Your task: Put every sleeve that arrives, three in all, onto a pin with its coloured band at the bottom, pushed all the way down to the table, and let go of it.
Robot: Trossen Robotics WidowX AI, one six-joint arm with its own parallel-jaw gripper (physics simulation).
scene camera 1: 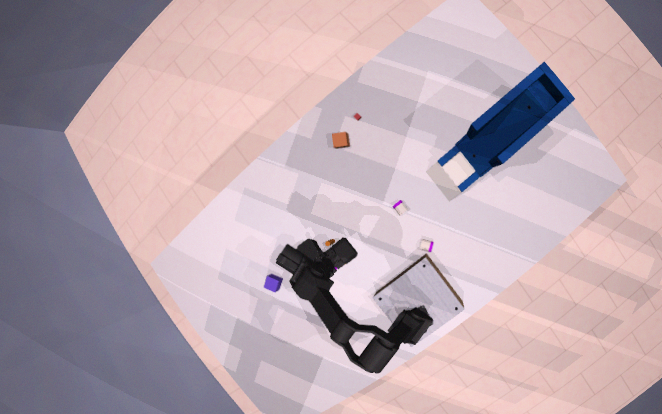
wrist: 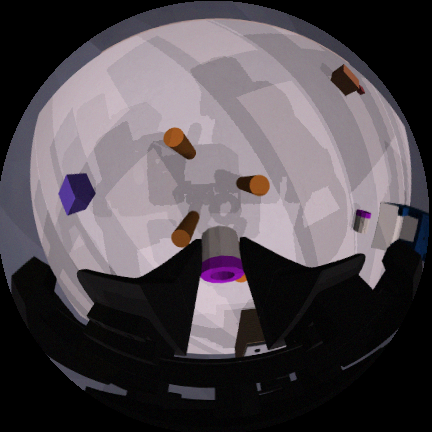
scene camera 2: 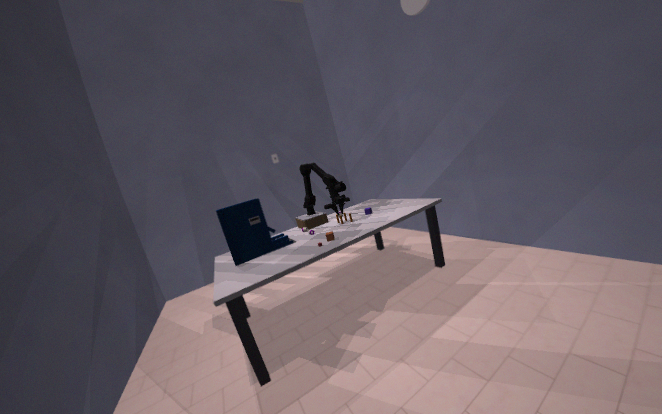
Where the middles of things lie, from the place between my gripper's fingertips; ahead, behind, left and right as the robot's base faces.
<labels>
I see the purple cube [wrist: 76,191] 20 mm ahead of my hand, 210 mm to the left of it and 40 mm below it.
</labels>
